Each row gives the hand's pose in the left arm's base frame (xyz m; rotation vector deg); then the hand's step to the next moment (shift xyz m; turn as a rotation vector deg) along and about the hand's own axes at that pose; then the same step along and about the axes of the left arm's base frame.
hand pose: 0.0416 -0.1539 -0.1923 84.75 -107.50 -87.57
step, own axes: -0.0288 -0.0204 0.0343 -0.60 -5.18 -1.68
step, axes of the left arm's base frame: -0.0030 0.0446 -0.0206 4.16 0.11 -3.56
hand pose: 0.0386 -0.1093 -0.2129 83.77 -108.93 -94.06
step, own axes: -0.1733 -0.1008 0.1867 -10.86 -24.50 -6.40
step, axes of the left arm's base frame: 0.0011 0.2624 -0.0786 22.38 7.71 -14.10
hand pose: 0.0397 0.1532 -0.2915 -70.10 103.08 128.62
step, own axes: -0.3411 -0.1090 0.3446 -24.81 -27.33 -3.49
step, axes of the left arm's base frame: 0.0963 0.4735 0.1161 31.75 17.22 -8.37
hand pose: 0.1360 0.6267 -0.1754 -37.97 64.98 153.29
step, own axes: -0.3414 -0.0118 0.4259 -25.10 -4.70 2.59
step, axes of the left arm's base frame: 0.1642 0.3207 0.4102 22.91 5.74 10.05
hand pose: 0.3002 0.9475 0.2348 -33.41 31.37 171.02
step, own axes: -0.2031 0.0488 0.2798 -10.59 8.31 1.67
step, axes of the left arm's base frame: 0.0833 0.0562 0.3344 8.26 -7.01 8.16
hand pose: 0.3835 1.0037 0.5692 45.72 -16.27 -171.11
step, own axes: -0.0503 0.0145 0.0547 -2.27 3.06 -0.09
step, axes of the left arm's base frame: 0.0162 -0.0010 0.0739 1.98 -2.83 1.61
